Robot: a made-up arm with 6 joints. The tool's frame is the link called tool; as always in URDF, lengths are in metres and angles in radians. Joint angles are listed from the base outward.
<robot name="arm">
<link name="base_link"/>
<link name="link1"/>
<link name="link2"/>
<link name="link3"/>
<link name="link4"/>
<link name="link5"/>
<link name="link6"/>
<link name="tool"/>
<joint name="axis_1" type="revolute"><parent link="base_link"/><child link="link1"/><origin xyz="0 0 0.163" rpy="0 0 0"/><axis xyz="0 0 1"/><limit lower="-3.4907" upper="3.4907"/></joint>
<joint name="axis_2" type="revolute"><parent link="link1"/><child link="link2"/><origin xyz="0 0 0" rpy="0 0 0"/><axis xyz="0 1 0"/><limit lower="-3.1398" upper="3.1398"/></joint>
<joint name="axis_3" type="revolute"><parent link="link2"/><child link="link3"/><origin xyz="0 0 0.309" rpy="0 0 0"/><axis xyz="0 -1 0"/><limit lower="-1.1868" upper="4.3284"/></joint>
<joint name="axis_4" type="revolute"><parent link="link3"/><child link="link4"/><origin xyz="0 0 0" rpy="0 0 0"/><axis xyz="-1 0 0"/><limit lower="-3.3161" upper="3.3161"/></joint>
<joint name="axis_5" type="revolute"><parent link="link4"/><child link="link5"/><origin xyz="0.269 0 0" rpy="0 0 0"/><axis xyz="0 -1 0"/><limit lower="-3.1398" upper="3.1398"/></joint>
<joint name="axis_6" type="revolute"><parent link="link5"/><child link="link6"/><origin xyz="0 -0.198 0" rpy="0 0 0"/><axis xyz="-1 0 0"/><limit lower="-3.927" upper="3.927"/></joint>
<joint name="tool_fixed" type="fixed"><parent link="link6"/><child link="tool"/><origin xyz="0 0 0" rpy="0 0 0"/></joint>
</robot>
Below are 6 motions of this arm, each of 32 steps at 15 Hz.
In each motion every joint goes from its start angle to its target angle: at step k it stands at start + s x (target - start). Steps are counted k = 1, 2, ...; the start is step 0. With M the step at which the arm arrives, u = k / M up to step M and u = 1 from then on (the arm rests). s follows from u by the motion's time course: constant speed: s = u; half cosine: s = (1 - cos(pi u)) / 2; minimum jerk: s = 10 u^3 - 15 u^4 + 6 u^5.
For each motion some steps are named. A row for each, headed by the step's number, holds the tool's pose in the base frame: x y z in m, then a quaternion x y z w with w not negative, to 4 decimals.
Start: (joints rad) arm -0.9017 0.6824 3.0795 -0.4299 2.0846 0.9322
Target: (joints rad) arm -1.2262 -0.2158 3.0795 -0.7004 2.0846 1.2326
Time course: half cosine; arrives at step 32
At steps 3, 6, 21, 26, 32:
3: -0.1143 -0.1453 0.6475 -0.1159 0.8283 0.0821 0.5420
6: -0.1314 -0.1217 0.6516 -0.1324 0.8236 0.0641 0.5477
21: -0.2505 0.1619 0.6105 -0.2853 0.7880 -0.1482 0.5250
26: -0.2604 0.2430 0.5718 -0.3175 0.7819 -0.2105 0.4935
32: -0.2612 0.2797 0.5498 -0.3304 0.7794 -0.2395 0.4753

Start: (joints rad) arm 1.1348 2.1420 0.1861 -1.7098 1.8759 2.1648
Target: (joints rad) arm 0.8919 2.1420 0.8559 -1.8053 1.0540 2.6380
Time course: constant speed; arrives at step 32
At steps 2, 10, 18, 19, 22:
2: -0.0323 -0.0011 -0.1914 -0.9274 0.1939 -0.2042 0.2461
10: -0.0189 0.0344 -0.2348 -0.8976 0.2993 -0.1401 0.2917
18: 0.0025 0.0738 -0.2714 -0.8582 0.3749 -0.0606 0.3454
19: 0.0057 0.0789 -0.2755 -0.8528 0.3820 -0.0499 0.3526
22: 0.0161 0.0944 -0.2869 -0.8362 0.4001 -0.0172 0.3748

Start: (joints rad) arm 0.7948 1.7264 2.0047 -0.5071 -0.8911 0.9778
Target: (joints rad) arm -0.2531 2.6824 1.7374 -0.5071 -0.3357 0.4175
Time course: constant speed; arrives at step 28
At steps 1, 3, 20, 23, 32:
1: 0.5458 0.2778 0.0737 -0.2946 0.1068 0.5764 0.7547
3: 0.5584 0.2309 0.0285 -0.2736 0.1564 0.5416 0.7793
20: 0.3830 -0.1555 -0.2973 -0.0068 0.4846 0.1507 0.8616
23: 0.3071 -0.1938 -0.3373 0.0500 0.5214 0.0727 0.8488
32: 0.1663 -0.2218 -0.3883 0.1460 0.5675 -0.0562 0.8084

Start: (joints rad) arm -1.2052 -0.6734 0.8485 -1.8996 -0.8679 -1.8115
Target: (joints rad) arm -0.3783 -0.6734 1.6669 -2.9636 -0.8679 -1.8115
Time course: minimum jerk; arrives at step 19
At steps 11, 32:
11: -0.0709 0.2712 0.6914 0.4482 0.5403 0.6519 0.2868
32: -0.2576 0.3121 0.6221 0.1712 0.7273 0.6369 0.1899

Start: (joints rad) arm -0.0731 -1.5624 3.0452 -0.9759 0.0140 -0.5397
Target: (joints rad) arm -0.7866 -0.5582 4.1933 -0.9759 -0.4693 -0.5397
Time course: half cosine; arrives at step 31
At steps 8, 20, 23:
8: -0.5024 -0.0193 -0.0410 0.5192 0.5087 -0.5420 0.4218
20: -0.3897 0.1259 0.1006 0.6626 0.4490 -0.5479 0.2432
23: -0.3518 0.1397 0.1247 0.6921 0.4307 -0.5413 0.2061

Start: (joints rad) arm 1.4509 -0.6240 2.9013 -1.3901 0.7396 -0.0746
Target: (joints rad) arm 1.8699 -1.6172 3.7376 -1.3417 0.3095 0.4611
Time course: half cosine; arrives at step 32
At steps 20, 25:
20: 0.1210 -0.4567 -0.0407 -0.1906 0.4913 0.2571 0.8101
25: 0.1346 -0.3475 -0.1418 -0.1094 0.4704 0.4135 0.7719

